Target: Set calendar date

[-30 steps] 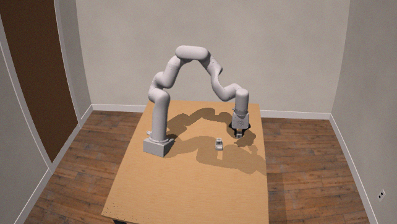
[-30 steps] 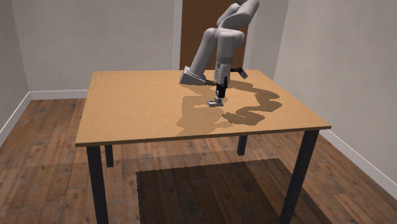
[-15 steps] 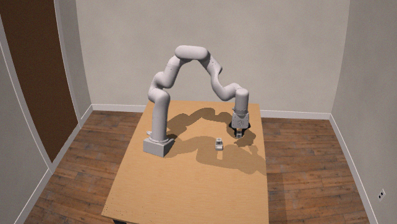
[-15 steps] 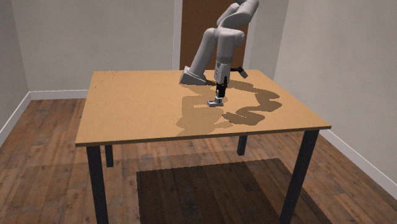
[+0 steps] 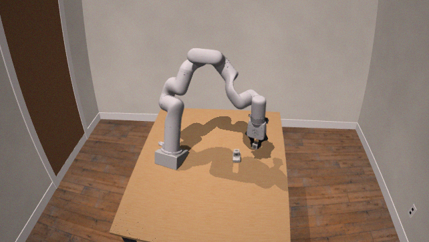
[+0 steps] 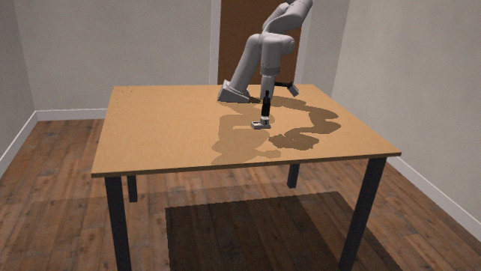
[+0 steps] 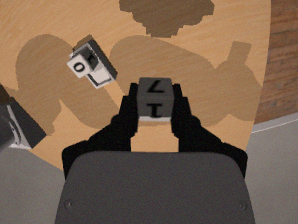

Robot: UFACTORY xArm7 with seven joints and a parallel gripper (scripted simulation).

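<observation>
My hand is 110 mm past the grey calendar tray and 120 mm above it.
</observation>
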